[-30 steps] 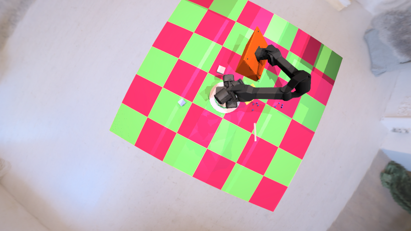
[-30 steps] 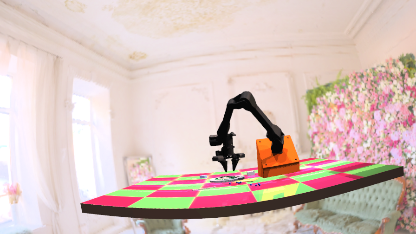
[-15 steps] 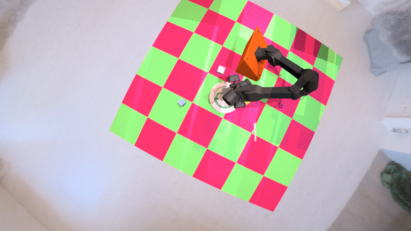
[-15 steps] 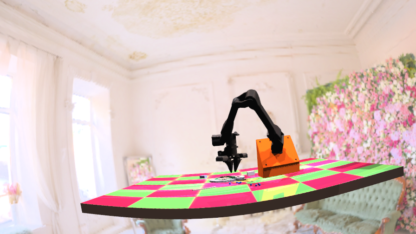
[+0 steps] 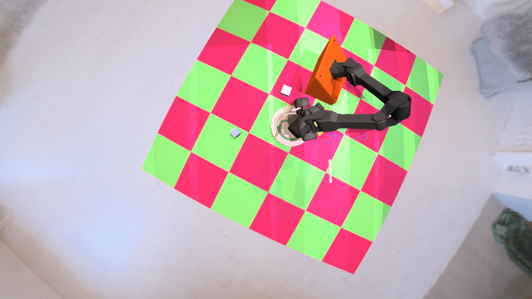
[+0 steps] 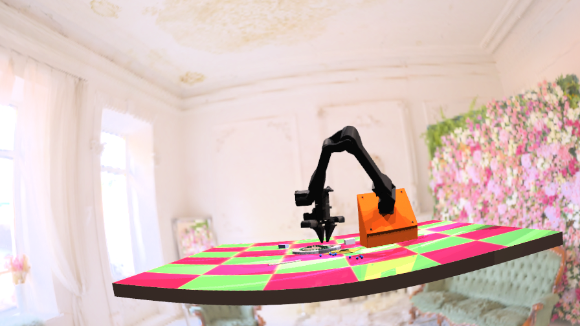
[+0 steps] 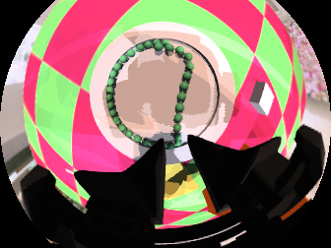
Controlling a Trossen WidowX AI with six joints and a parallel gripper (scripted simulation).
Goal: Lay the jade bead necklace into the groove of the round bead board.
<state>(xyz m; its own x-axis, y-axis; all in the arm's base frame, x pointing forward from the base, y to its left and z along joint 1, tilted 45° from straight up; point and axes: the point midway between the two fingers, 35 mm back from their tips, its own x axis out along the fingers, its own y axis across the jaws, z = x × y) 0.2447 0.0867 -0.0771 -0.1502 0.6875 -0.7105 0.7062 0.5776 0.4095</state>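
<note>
The round bead board lies 40 mm ahead of my gripper tip, 30 mm to the right of it and 20 mm below it. Also, from my gripper tip: white cube (140 mm to the right, 100 mm behind, 20 mm below); thin white stick (260 mm to the left, 120 mm ahead, 30 mm below); yellow patch (100 mm to the left, 70 mm behind, 30 mm below).
</note>
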